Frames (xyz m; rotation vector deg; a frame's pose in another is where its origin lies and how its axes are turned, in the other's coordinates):
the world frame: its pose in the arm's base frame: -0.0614 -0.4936 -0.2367 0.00 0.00 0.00
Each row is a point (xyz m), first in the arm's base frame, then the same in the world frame.
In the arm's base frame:
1: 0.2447 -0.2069 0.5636
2: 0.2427 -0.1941 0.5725
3: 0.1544 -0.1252 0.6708
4: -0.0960 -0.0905 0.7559
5: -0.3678 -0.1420 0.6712
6: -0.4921 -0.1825 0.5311
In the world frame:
1: 0.3061 0.2867 0.8003
2: 0.3041 0.2995 0.8092
3: 0.2158 0.3684 0.9075
4: -0.0346 0.4031 0.9926
5: -0.3064 0.3516 0.9079
6: -0.4307 0.3111 0.7678

